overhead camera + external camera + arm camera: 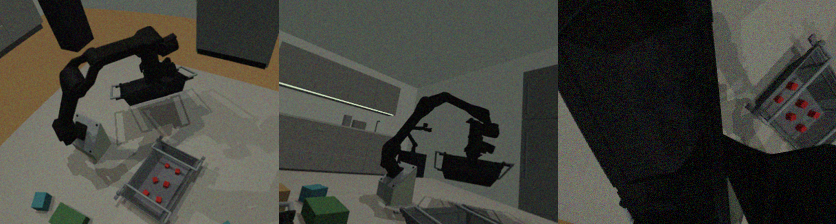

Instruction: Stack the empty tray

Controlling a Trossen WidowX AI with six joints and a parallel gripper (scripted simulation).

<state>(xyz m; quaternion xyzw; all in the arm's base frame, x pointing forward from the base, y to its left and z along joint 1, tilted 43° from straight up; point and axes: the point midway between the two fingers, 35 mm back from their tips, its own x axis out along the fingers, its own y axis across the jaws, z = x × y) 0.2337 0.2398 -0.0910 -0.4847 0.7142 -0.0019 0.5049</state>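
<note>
Now: gripper tip 6 cm to the right of the dark tray and 5 cm past it. From my gripper tip the other things lie so: green block: 53 cm to the right, 16 cm below, 8 cm behind.
</note>
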